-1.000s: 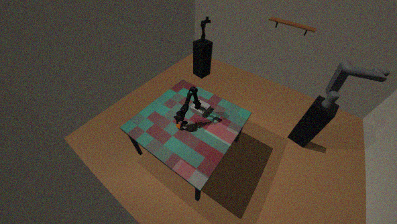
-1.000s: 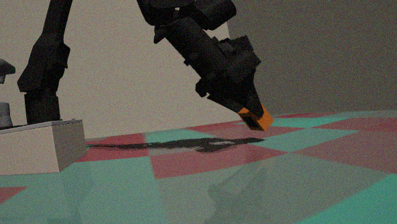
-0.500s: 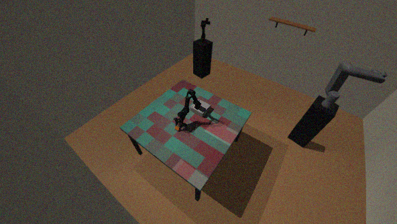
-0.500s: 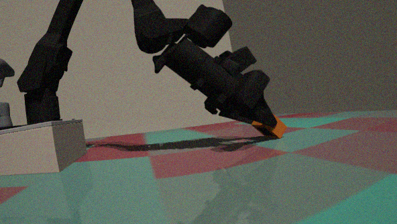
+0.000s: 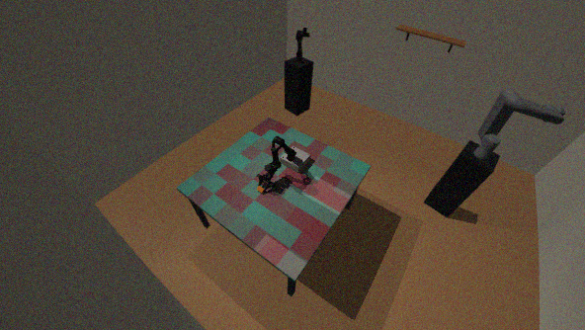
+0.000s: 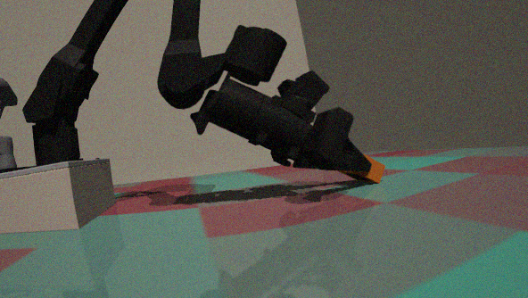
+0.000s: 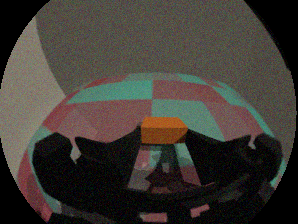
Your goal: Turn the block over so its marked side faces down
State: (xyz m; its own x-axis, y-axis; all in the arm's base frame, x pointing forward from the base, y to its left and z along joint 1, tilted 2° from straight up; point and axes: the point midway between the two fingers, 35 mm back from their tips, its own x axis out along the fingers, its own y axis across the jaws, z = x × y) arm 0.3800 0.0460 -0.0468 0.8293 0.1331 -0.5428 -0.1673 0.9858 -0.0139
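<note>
My gripper tip is 10 mm above the orange block.
</note>
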